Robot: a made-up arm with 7 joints.
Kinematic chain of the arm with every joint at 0, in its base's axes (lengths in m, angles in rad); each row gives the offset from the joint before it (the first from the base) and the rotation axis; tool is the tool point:
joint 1: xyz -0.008 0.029 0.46 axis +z
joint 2: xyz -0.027 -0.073 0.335 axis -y
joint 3: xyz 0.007 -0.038 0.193 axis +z
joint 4: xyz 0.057 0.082 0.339 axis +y
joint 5: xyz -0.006 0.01 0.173 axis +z
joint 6: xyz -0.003 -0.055 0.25 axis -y
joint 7: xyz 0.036 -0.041 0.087 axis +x
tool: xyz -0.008 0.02 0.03
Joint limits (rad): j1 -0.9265..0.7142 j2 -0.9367..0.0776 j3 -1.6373..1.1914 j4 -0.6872..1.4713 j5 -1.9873..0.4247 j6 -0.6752..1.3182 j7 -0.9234..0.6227
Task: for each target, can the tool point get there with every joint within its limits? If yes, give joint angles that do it. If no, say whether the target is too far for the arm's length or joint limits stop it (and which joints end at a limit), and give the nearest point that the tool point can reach.
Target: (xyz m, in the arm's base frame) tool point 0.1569 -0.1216 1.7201
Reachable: yes | joints -0.4852 -0.5703 0.0855 -0.4977 -0.5865 1.1106 0.0728
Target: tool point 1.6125 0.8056 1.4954
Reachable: no: too far | nearest point 0.9023 0.4446 1.2367 | short by 0.838 m
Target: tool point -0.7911 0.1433 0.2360
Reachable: no: joint limits stop it (at a limit: joint 1, joint 2, joint 3, joint 4, joint 6, joint 7) | nearest point -0.5934 -0.3212 1.2638 | short by 1.145 m
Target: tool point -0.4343 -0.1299 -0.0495
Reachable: no: joint limits stop it (at a limit: joint 1, joint 2, joint 4, joint 5, joint 6, joint 7) | nearest point 0.0782 -0.7152 0.6571 | short by 1.051 m
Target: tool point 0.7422 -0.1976 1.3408
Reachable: yes | joints -0.0219 -0.4479 -0.2192 0.9633 -0.7760 -0.3616 -0.4642
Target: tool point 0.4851 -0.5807 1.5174
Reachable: yes | joints -0.3508 -0.6137 -1.1940 0.6314 -0.1731 0.5576 -0.2773
